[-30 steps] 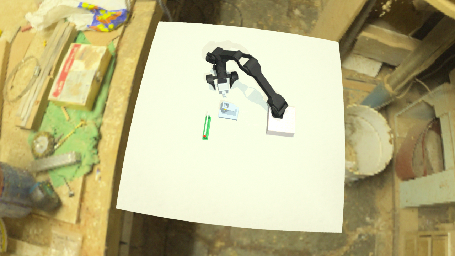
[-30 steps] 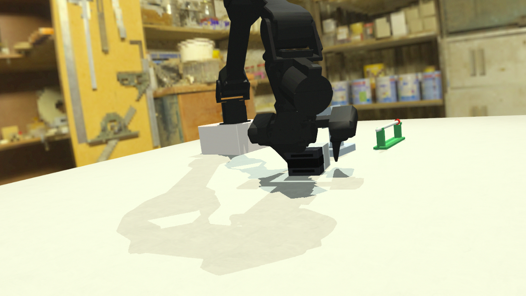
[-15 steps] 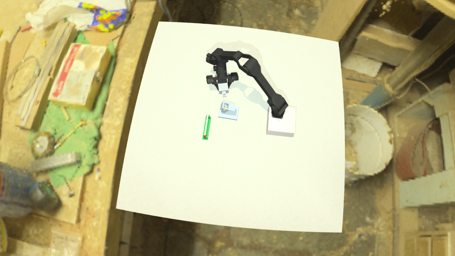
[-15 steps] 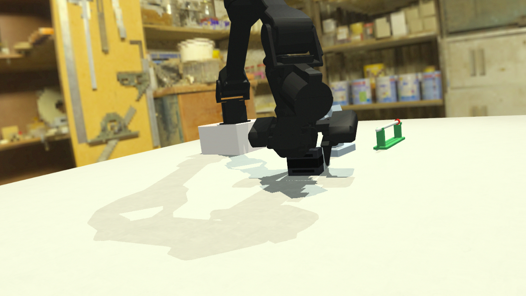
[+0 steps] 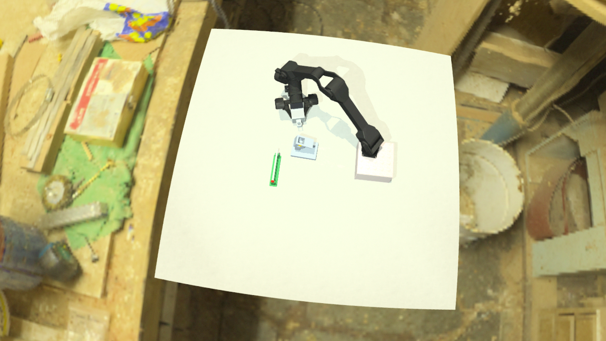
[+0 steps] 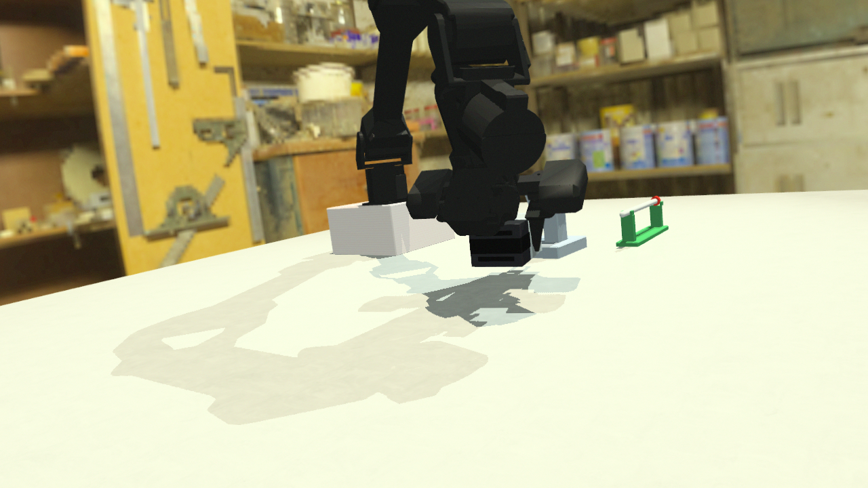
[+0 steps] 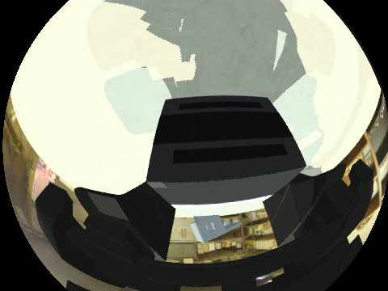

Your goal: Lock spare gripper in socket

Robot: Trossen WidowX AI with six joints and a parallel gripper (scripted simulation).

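My gripper tip is now 14 cm to the right of the grey mount, 4 cm past it and 2 cm below it. The rest, counted from my gripper tip: spare gripper (2 cm above); green cradle (25 cm to the left, 6 cm ahead, 1 cm below).
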